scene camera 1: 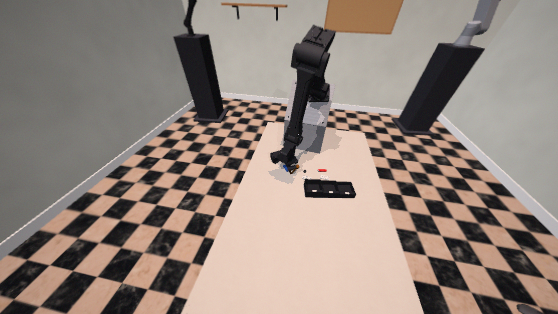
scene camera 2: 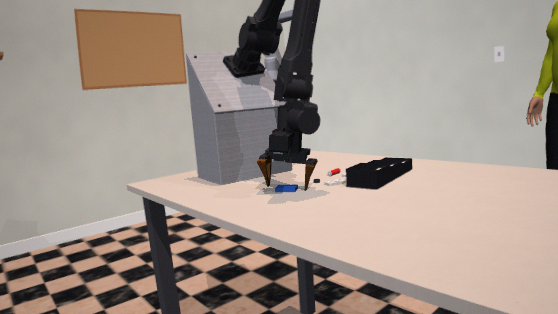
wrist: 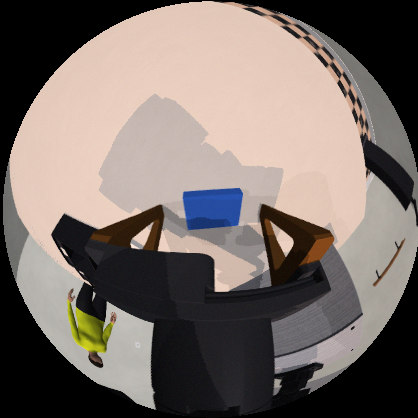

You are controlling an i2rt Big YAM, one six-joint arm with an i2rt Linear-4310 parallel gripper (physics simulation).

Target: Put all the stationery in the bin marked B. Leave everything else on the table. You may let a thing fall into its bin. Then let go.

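Frame: origin at the arm's base, x ahead, y right, z down, level; millimetres.
Where they show: gripper, fingertip midpoint: [scene camera 1: 287, 167] [scene camera 2: 287, 188] [wrist: 211, 209]; arm's base, link origin: [scene camera 1: 318, 94] [scene camera 2: 243, 66].
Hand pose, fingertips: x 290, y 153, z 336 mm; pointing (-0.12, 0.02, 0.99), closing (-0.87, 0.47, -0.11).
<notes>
Things, the pixels of their top centre, and the offset from my fingertips.
- flat blue block, top centre: [wrist: 213, 212] [scene camera 2: 286, 186] [scene camera 1: 287, 167] dx -1, dy +0, dz -4 mm
- black three-compartment bin tray, top centre: [wrist: 90, 281] [scene camera 2: 381, 160] [scene camera 1: 330, 185] dx +150, dy -221, dz -41 mm
- red cylinder, top centre: [scene camera 2: 333, 169] [scene camera 1: 322, 169] dx +4, dy -202, dz -9 mm
- small black object, top centre: [scene camera 2: 316, 179] [scene camera 1: 304, 170] dx +18, dy -101, dz -3 mm
A flat blue block [scene camera 1: 286, 168] [scene camera 2: 286, 188] [wrist: 213, 209] lies on the table. My gripper [scene camera 2: 287, 188] [wrist: 211, 209] is open, its fingertips low over the table on either side of the blue block and apart from it. In scene camera 1 the fingers partly hide the block. A black three-compartment bin tray [scene camera 1: 330, 195] [scene camera 2: 362, 178] stands on the table beyond the small things. The small labels on its compartments are too small to read, so I cannot tell which is B.
A red cylinder [scene camera 1: 322, 170] [scene camera 2: 334, 172], a small black object [scene camera 1: 305, 171] [scene camera 2: 316, 181] and white dominoes [scene camera 1: 324, 177] [scene camera 2: 334, 183] lie between the gripper and the tray. The arm's grey metal pedestal [scene camera 2: 205, 135] [wrist: 320, 315] stands close behind the gripper.
</notes>
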